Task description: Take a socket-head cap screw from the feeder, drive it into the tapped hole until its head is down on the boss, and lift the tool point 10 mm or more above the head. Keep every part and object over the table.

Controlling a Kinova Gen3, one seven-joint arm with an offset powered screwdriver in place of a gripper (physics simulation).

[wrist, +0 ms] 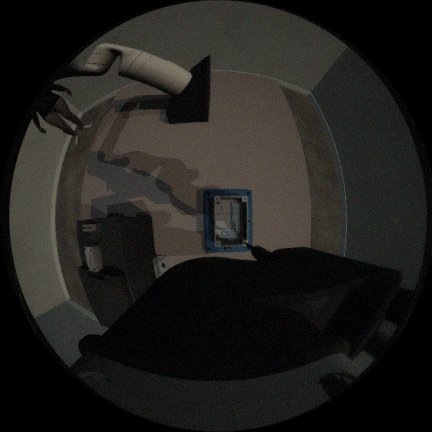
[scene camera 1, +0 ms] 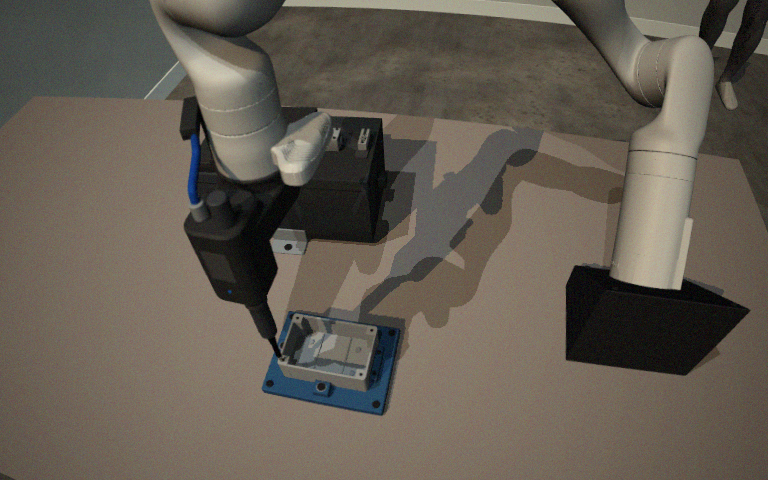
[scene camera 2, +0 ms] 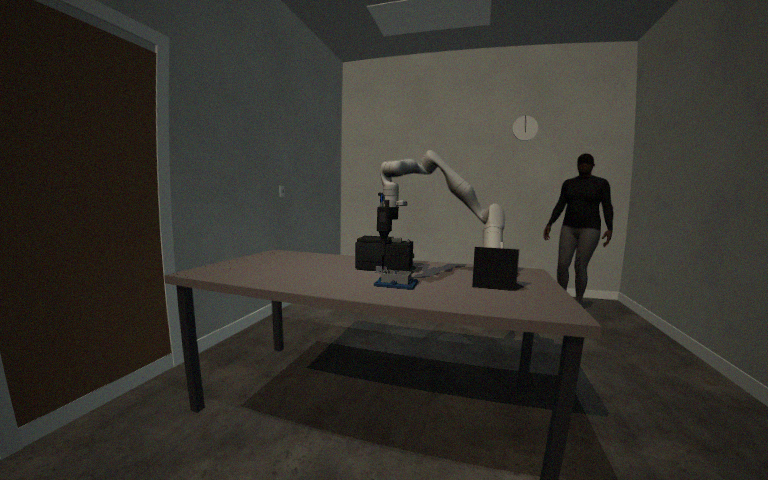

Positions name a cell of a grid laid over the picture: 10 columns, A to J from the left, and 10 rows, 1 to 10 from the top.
In view: a black feeder (wrist: C6) and a blue plate (wrist: E5).
